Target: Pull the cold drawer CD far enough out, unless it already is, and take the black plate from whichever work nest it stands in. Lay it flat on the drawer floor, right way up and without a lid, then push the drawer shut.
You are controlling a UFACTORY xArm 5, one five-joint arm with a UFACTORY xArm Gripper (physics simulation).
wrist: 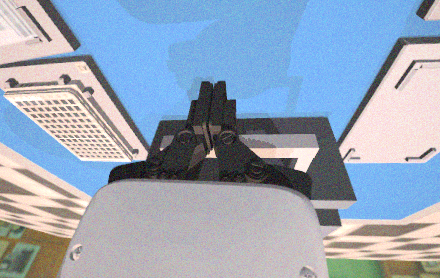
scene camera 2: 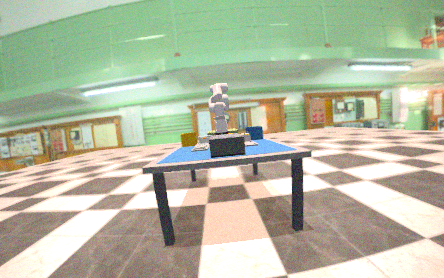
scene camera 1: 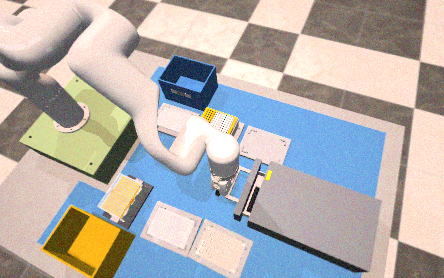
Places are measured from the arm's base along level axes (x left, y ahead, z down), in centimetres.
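Pixels of known places: gripper, fingertip midpoint: [wrist: 216,96]; arm's base, link origin: [scene camera 1: 72,118].
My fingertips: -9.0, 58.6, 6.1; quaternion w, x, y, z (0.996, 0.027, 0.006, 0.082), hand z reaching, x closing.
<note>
For each thing: its top centre in the pictures, then the offset to it from my fingertips, as dx, dy, dz.
- grey cabinet, top centre: [scene camera 1: 315,210] [scene camera 2: 225,135] -2.5, +27.1, -6.4
- black plate, top centre: [scene camera 1: 270,205] -2.3, +15.2, +1.0
- empty nest, top centre: [wrist: 421,126] [scene camera 1: 263,145] +18.3, +9.2, +2.4
- yellow-topped rack box, top centre: [scene camera 1: 217,120] +21.2, -8.4, -3.5
- blue bin, top centre: [scene camera 1: 186,72] [scene camera 2: 253,126] +36.3, -24.2, -7.8
- yellow bin, top centre: [scene camera 1: 80,239] [scene camera 2: 189,133] -26.8, -33.4, -7.8
- tilted-looking yellow rack, top centre: [scene camera 1: 119,194] [scene camera 2: 204,136] -11.9, -30.7, -3.5
The grey cabinet [scene camera 1: 320,215] [scene camera 2: 227,146] holds the cold drawer, whose dark front [scene camera 1: 248,190] [wrist: 332,177] stands a short way out from it. Through the narrow gap behind the front, in scene camera 1, a strip of the black plate [scene camera 1: 254,200] shows on the drawer floor; the rest is hidden under the cabinet top. No lid shows on that strip. The pale handle frame [scene camera 1: 231,199] [wrist: 307,150] sticks out from the front. My gripper [scene camera 1: 218,193] [wrist: 216,96] is shut and empty, pointing down at the handle, on the side away from the cabinet. Contact is not clear.
An empty nest [scene camera 1: 265,145] [wrist: 395,110] and a yellow-topped rack box [scene camera 1: 220,121] lie on one side of the drawer. Two nests with pale plates [scene camera 1: 172,226] [scene camera 1: 221,246] lie on the other. A blue bin [scene camera 1: 209,86], a yellow bin [scene camera 1: 95,242] and a tilted-looking yellow rack [scene camera 1: 121,197] stand farther off.
</note>
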